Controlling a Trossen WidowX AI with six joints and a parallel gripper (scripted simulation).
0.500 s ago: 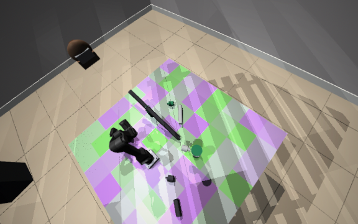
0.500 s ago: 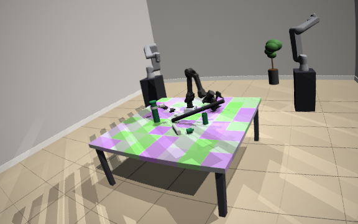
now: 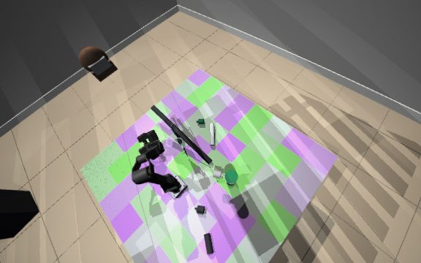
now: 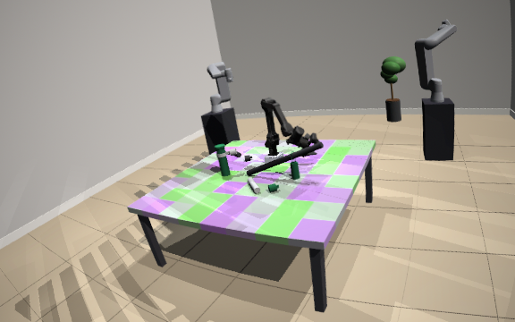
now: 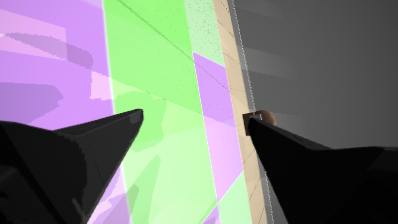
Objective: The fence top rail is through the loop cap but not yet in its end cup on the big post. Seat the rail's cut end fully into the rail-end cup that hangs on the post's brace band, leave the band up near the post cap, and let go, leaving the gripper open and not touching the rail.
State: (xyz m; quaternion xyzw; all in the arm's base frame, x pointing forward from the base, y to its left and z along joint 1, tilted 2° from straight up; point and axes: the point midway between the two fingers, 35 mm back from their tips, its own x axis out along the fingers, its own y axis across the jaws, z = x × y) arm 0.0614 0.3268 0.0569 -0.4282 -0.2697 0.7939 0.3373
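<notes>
The white rail-end cup lies 54 cm to the right of my gripper tip, 18 cm ahead of it and 6 cm above it. Also, from my gripper tip: white cylinder 38 cm ahead, 31 cm to the right, 7 cm below; then small green fitting 41 cm ahead, 16 cm to the right, 7 cm below; then short green post 24 cm ahead, 10 cm to the right, 2 cm above.
</notes>
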